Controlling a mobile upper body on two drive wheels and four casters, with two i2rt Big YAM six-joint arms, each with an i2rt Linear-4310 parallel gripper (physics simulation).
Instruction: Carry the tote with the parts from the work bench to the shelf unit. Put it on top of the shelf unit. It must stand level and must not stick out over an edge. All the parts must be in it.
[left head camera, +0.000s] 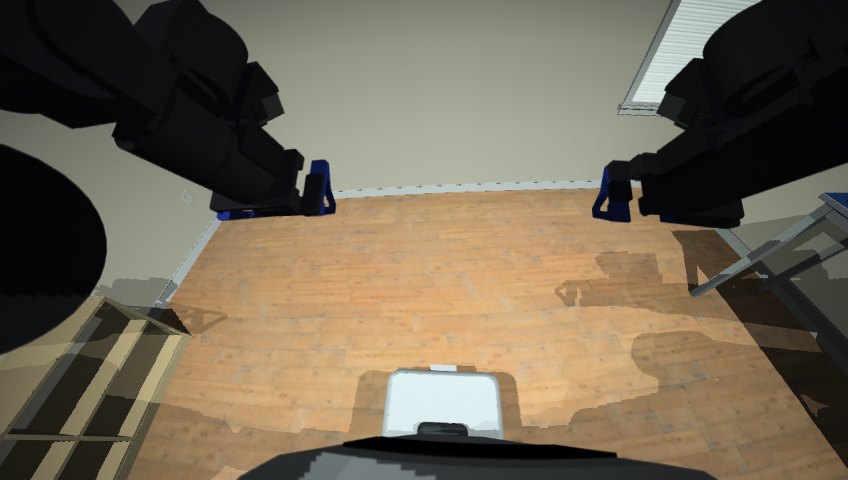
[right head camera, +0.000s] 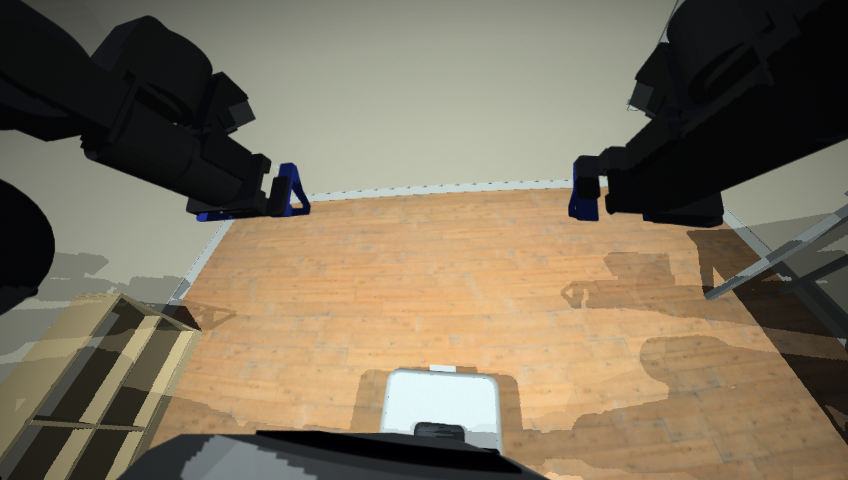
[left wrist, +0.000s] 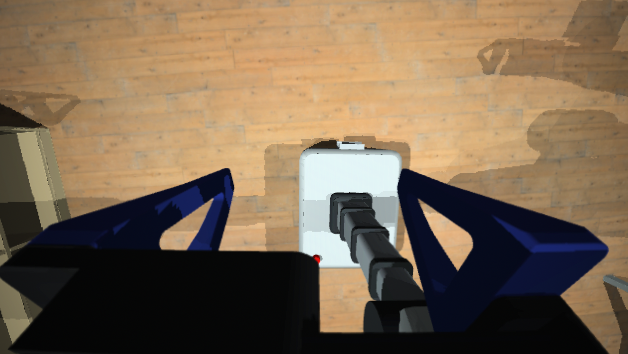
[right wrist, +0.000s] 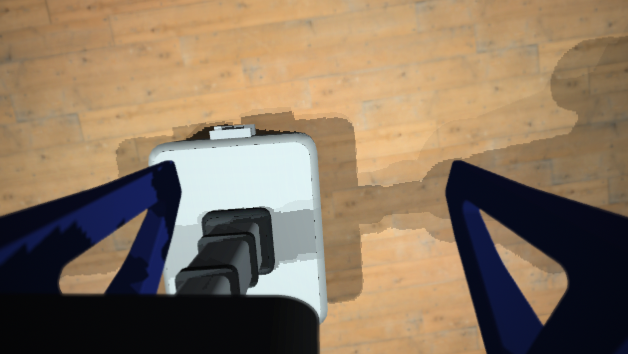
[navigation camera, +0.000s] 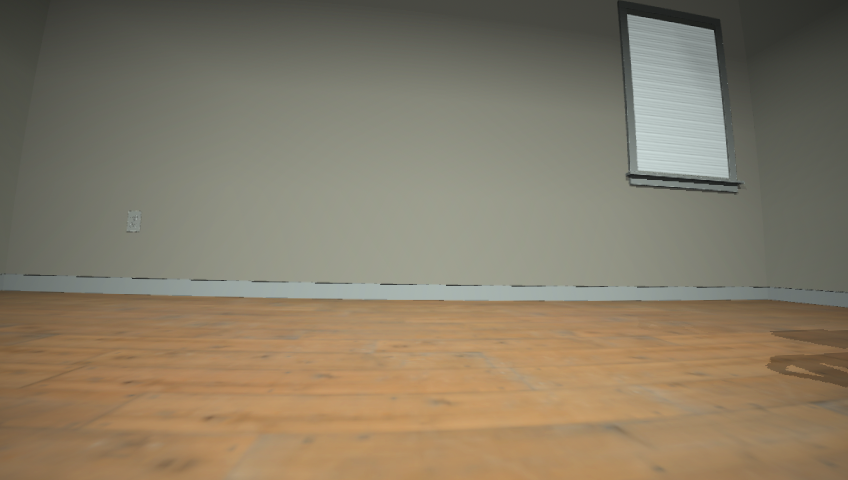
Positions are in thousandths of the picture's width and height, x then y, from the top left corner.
Note:
I see my left gripper (left head camera: 358, 439), my right gripper (right head camera: 715, 445) and a window with blinds (navigation camera: 801, 272).
My left gripper also shows in the right head camera view (right head camera: 332, 441) and in the left wrist view (left wrist: 502, 501). My right gripper is seen too in the left head camera view (left head camera: 740, 449) and in the right wrist view (right wrist: 499, 499).

